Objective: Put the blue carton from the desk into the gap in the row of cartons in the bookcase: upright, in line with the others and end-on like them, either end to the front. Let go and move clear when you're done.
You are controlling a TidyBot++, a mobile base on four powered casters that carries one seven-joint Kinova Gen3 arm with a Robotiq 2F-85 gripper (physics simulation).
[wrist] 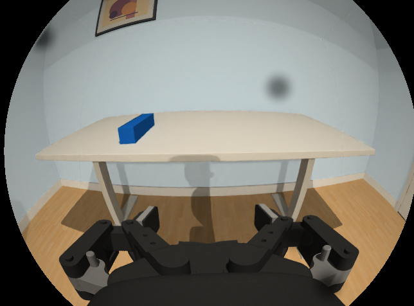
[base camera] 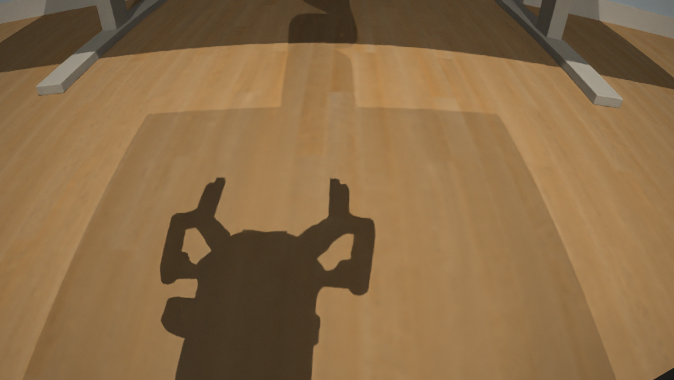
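Observation:
The blue carton (wrist: 134, 131) is a long box lying on the left part of the desk (wrist: 225, 135) in the wrist view. One end of it faces me and its length runs back and slightly to the right. My gripper (wrist: 206, 216) is open, with nothing between its fingers. It is in front of the desk, apart from the carton, which shows beyond and to the left of it. The bookcase and its row of cartons do not show in either view.
The desk's legs and feet (base camera: 77, 70) (base camera: 587, 82) stand at the left and right in the base camera view. A pale wall with a framed picture (wrist: 125, 15) rises behind the desk. Shadows of the gripper and base lie on the floor (base camera: 425, 210).

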